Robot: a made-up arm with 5 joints.
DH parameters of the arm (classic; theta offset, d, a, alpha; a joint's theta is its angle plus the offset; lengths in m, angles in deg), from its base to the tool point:
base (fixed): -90 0.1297 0 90
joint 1: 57.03 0 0.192 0
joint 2: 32.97 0.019 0.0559 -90
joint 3: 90 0.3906 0.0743 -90
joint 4: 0 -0.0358 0.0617 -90
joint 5: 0 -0.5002 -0.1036 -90
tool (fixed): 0 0.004 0 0
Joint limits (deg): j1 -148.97..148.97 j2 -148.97..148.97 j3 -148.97..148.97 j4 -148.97..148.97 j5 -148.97..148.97
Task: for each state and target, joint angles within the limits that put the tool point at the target. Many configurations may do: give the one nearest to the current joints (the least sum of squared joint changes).
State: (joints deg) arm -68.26 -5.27 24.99 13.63 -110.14
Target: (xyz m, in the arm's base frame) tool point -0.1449 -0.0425 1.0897
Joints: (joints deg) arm -28.66 -40.14 2.72 -34.61 -105.94
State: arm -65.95 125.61 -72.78 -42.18 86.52
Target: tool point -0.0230 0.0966 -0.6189
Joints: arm -63.95 114.86 -75.90 -50.67 84.20
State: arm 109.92 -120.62 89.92 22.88 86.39
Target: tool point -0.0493 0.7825 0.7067
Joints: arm 72.65 -141.47 85.82 53.84 90.30
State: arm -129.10 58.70 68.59 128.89 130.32
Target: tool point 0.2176 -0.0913 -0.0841
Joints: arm -82.61 22.12 31.05 139.34 133.46
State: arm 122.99 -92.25 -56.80 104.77 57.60
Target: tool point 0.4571 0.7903 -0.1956
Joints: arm 137.86 -87.04 -31.75 65.75 55.80
